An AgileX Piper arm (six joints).
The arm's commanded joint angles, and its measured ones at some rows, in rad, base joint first. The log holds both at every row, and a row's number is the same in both.
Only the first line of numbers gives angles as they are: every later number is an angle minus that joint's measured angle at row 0.
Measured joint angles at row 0:
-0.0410 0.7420 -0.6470 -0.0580 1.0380 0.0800
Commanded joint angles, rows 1 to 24:
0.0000 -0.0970 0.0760 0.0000 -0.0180 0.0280
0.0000 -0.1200 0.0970 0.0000 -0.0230 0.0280
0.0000 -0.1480 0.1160 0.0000 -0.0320 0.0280
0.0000 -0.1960 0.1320 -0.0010 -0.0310 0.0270
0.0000 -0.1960 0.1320 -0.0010 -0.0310 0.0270
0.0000 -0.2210 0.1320 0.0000 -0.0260 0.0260
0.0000 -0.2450 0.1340 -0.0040 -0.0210 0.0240
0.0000 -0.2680 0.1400 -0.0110 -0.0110 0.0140
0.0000 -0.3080 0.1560 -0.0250 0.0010 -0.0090
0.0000 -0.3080 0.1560 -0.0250 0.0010 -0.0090
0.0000 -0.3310 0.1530 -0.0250 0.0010 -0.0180
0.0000 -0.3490 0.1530 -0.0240 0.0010 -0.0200
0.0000 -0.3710 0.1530 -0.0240 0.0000 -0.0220
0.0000 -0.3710 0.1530 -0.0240 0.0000 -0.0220
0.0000 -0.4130 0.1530 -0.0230 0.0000 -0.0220
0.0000 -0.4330 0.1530 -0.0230 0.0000 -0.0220
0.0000 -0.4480 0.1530 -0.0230 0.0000 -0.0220
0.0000 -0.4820 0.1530 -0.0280 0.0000 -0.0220
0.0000 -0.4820 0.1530 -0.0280 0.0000 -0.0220
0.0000 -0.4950 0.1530 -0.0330 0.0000 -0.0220
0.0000 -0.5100 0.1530 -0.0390 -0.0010 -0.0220
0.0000 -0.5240 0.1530 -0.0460 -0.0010 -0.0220
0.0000 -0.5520 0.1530 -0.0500 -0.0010 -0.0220
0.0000 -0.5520 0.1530 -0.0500 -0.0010 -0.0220
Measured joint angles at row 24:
0.0000 -0.5130 0.1490 -0.0310 0.0000 -0.0140
